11 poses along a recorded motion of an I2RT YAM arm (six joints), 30 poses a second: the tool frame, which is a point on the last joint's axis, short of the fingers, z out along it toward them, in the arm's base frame.
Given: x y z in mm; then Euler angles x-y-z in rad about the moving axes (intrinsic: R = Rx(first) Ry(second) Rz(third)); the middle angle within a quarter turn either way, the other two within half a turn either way.
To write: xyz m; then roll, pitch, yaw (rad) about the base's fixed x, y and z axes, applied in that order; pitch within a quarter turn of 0, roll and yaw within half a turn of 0. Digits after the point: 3 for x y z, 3 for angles.
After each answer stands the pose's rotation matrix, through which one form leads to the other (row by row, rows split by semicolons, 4 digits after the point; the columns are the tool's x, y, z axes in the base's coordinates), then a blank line. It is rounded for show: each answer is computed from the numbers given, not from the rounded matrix.
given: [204 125 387 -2.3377 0.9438 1.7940]
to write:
[0.204 0.125 0.387 -2.379 0.973 -1.804]
-0.1299 -0.5722 0.8098; -0.5476 0.7222 0.4225; -0.8266 -0.3886 -0.4071

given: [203 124 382 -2.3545 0.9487 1.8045]
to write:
[0.203 0.124 0.382 -2.378 0.965 -1.810]
-0.1350 -0.5669 0.8127; -0.5534 0.7234 0.4128; -0.8219 -0.3940 -0.4114

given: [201 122 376 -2.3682 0.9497 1.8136]
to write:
[0.201 0.122 0.376 -2.380 0.958 -1.816]
-0.1399 -0.5649 0.8132; -0.5580 0.7235 0.4065; -0.8180 -0.3969 -0.4164

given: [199 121 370 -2.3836 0.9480 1.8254]
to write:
[0.199 0.121 0.370 -2.388 0.951 -1.826]
-0.1469 -0.5645 0.8123; -0.5622 0.7233 0.4010; -0.8139 -0.3977 -0.4236

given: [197 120 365 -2.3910 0.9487 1.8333]
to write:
[0.197 0.120 0.365 -2.392 0.949 -1.833]
-0.1512 -0.5628 0.8127; -0.5624 0.7251 0.3975; -0.8129 -0.3969 -0.4261

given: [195 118 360 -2.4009 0.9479 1.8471]
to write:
[0.195 0.118 0.360 -2.402 0.949 -1.847]
-0.1591 -0.5613 0.8122; -0.5605 0.7286 0.3937; -0.8127 -0.3926 -0.4305

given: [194 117 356 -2.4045 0.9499 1.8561]
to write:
[0.194 0.117 0.356 -2.407 0.952 -1.857]
-0.1637 -0.5582 0.8134; -0.5566 0.7330 0.3910; -0.8145 -0.3887 -0.4308

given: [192 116 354 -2.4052 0.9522 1.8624]
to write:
[0.192 0.116 0.354 -2.411 0.956 -1.864]
-0.1667 -0.5554 0.8147; -0.5523 0.7371 0.3895; -0.8168 -0.3850 -0.4296

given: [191 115 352 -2.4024 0.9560 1.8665]
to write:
[0.191 0.115 0.352 -2.412 0.962 -1.869]
-0.1681 -0.5518 0.8169; -0.5466 0.7418 0.3886; -0.8204 -0.3812 -0.4263

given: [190 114 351 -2.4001 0.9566 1.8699]
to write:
[0.190 0.114 0.351 -2.416 0.967 -1.874]
-0.1698 -0.5507 0.8172; -0.5421 0.7448 0.3892; -0.8230 -0.3769 -0.4250

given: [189 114 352 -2.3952 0.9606 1.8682]
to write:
[0.189 0.114 0.352 -2.412 0.971 -1.873]
-0.1679 -0.5479 0.8195; -0.5389 0.7472 0.3891; -0.8255 -0.3763 -0.4207

